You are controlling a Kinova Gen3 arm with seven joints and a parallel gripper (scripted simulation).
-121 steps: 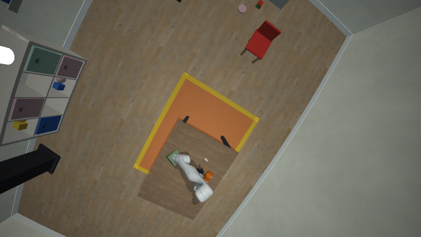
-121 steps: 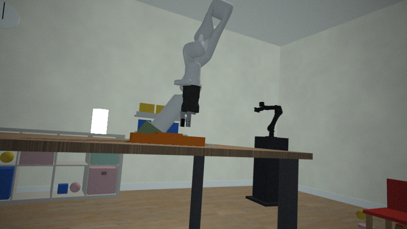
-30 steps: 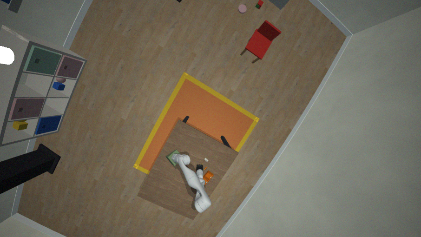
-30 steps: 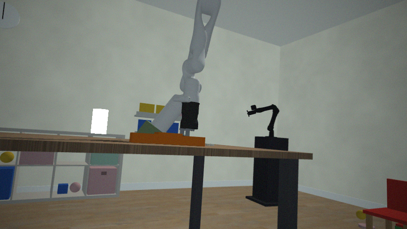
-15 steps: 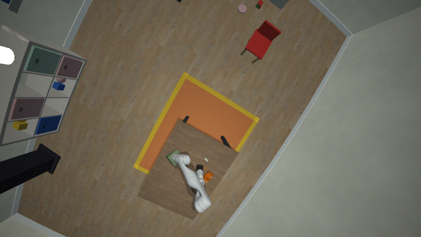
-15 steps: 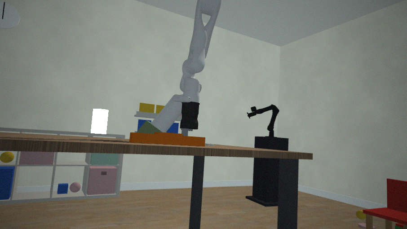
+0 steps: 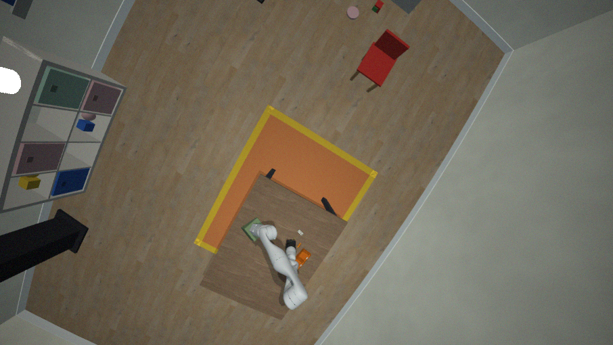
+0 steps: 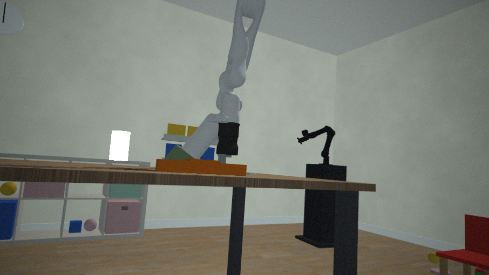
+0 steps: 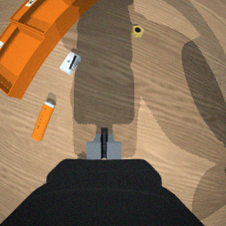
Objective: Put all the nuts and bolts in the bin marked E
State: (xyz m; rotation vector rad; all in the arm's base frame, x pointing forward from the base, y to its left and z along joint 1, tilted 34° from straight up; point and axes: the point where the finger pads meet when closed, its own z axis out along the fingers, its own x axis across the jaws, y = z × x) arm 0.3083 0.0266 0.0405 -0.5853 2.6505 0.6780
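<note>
My gripper is now 90 mm short of the white sharpener-like piece, 70 mm to the left of it and 10 mm above it. The rest, counted from my hand: white domino 20 mm ahead, 110 mm to the left, 10 mm below; orange marker 80 mm ahead, 10 mm to the left, 10 mm below; dark bolt 10 mm below.
</note>
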